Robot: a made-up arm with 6 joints.
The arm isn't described. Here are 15 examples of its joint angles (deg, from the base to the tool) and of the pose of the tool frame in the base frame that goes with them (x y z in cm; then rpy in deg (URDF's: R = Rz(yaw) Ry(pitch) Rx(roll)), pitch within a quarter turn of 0, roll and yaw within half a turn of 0).
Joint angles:
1: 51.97 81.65 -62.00 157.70 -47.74 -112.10
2: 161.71 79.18 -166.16 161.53 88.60 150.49
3: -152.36 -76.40 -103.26 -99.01 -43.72 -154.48
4: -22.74 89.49 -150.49 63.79 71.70 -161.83
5: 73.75 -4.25 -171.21 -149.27 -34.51 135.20
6: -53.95 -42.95 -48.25 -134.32 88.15 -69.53
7: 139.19 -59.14 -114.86 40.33 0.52 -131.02
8: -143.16 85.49 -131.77 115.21 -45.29 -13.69
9: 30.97 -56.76 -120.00 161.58 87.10 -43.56
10: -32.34 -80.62 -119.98 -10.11 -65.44 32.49
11: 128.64 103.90 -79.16 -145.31 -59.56 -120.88
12: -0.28 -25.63 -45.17 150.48 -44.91 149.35
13: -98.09 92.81 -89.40 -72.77 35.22 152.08
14: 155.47 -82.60 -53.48 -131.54 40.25 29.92
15: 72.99 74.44 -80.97 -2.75 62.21 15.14
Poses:
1: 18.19 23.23 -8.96 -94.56 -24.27 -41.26
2: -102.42 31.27 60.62 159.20 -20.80 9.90
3: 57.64 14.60 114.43 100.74 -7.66 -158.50
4: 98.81 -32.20 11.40 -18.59 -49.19 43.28
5: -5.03 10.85 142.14 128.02 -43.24 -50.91
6: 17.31 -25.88 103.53 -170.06 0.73 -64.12
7: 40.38 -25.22 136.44 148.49 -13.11 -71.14
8: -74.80 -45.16 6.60 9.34 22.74 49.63
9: -46.70 -20.37 134.60 50.59 -71.59 109.05
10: -67.17 52.06 97.28 -129.28 -0.50 -139.28
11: -21.56 13.24 -23.40 -105.31 -41.15 -10.22
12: 36.34 -3.01 71.82 -49.43 -24.99 -11.99
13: -1.39 -50.67 -34.16 -17.54 -24.35 119.99
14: 10.23 -2.51 111.62 135.89 -38.81 -72.95
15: 15.06 59.05 -14.09 -91.51 15.48 -12.93
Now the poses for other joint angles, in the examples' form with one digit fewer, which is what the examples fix.
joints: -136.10 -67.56 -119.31 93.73 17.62 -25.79
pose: 44.0 44.4 128.8 139.8 -26.4 173.3
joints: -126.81 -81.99 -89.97 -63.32 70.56 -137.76
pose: 27.1 43.3 122.6 -140.0 -7.6 -103.8
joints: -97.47 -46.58 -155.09 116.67 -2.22 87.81
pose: 1.8 63.2 132.9 124.1 -10.7 -8.2
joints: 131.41 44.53 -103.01 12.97 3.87 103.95
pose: -66.4 75.9 55.3 -32.4 62.4 -44.3
